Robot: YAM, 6 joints.
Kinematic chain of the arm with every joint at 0, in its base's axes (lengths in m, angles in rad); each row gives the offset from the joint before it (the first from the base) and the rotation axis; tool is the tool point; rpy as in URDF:
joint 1: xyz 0 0 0.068 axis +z
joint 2: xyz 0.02 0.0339 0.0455 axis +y
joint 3: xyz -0.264 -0.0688 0 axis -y
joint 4: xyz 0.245 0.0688 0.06 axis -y
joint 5: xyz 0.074 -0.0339 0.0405 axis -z
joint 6: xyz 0.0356 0 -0.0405 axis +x
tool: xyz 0 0 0 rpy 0 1.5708 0
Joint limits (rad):
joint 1: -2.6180..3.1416
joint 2: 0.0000..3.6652
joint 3: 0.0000..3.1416
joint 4: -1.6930..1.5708
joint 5: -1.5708..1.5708
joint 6: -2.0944..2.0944
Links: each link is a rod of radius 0.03 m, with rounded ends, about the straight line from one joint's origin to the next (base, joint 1, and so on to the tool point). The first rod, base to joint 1, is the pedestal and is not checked.
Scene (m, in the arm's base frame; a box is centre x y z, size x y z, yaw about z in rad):
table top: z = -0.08
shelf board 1: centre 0 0.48 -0.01 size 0.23 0.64 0.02 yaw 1.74
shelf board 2: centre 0 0.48 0.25 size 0.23 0.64 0.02 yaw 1.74
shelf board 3: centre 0 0.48 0.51 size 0.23 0.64 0.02 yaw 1.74
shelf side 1: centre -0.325 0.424 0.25 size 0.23 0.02 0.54 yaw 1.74
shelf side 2: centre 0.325 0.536 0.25 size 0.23 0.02 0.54 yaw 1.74
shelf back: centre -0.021 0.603 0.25 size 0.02 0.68 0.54 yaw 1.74
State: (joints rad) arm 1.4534 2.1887 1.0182 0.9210 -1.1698 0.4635
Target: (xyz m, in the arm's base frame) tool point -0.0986 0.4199 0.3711
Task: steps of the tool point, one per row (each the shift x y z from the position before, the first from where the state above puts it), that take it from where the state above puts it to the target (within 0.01 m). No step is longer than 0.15 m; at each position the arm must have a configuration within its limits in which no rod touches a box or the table.
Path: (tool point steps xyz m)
1: 0.0152 -0.0607 0.0020
2: 0.0063 -0.0652 -0.0020
3: -0.0349 0.0169 0.0867
4: -0.0384 -0.0174 0.0923
5: -0.0298 -0.0528 0.0874
6: -0.0099 0.0623 0.0147
7: -0.0109 0.0642 0.0001
8: -0.0115 0.0627 -0.0148

